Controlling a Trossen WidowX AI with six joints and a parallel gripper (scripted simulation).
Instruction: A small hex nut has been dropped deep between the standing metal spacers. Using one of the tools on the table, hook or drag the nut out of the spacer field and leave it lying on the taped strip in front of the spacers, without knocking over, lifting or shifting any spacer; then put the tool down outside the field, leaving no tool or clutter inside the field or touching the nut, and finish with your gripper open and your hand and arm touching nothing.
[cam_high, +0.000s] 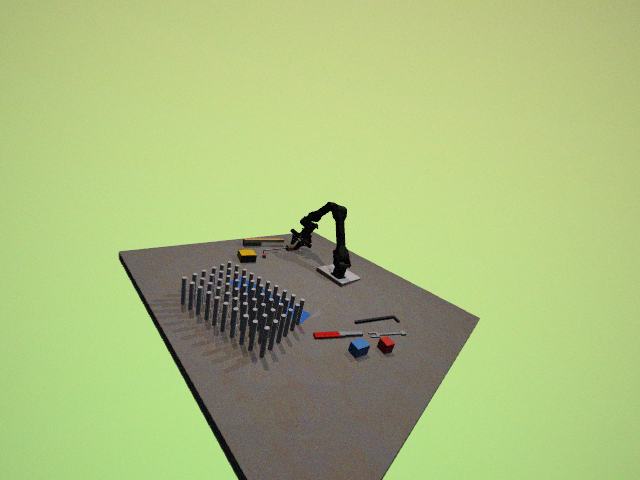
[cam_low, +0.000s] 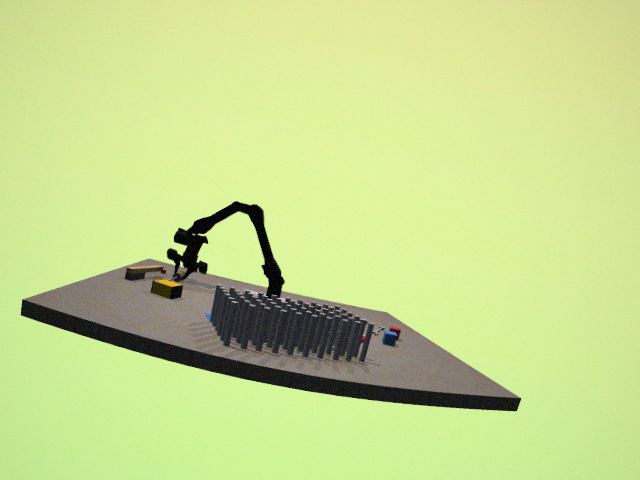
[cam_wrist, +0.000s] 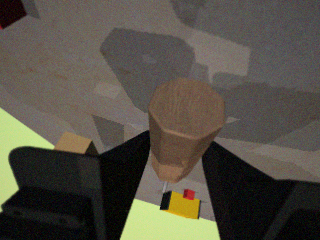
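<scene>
Right now the brown-handled tool is 100 mm ahead of my gripper tip and 10 mm to the left of it. The rest, counted from my gripper tip: blue taped strip (400 mm ahead, 430 mm to the left, 10 mm below); then yellow block (340 mm ahead, 70 mm to the left, 10 mm above); then hex nut (530 mm ahead, 540 mm to the left, 10 mm below).
</scene>
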